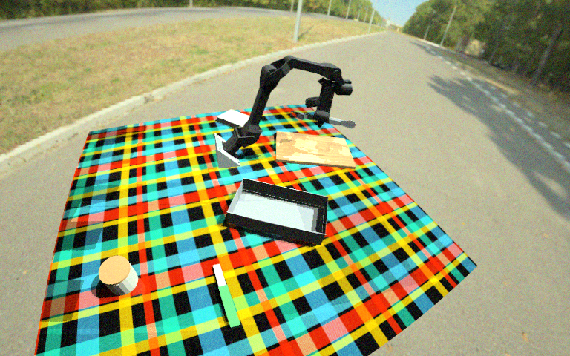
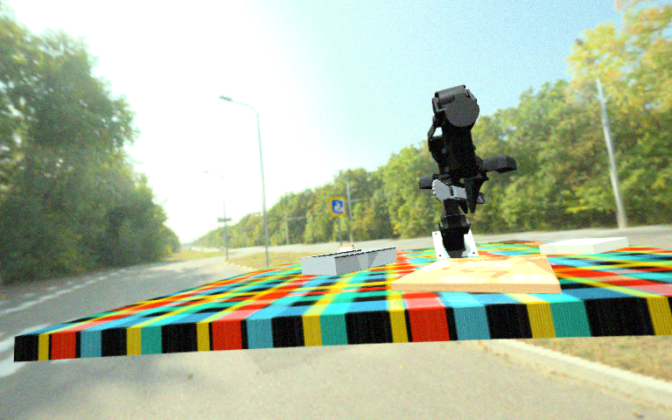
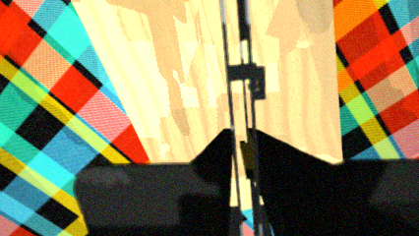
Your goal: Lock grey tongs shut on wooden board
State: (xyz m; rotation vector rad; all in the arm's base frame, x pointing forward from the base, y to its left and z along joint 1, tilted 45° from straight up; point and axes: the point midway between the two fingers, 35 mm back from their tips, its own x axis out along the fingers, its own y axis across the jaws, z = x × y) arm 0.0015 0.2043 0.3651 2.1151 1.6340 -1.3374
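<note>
Now: the wooden board 120 mm below my gripper tip. Round my gripper tip: white flat block (320 mm behind, 310 mm to the right, 110 mm below); roasting tin (340 mm ahead, 290 mm to the right, 100 mm below).
</note>
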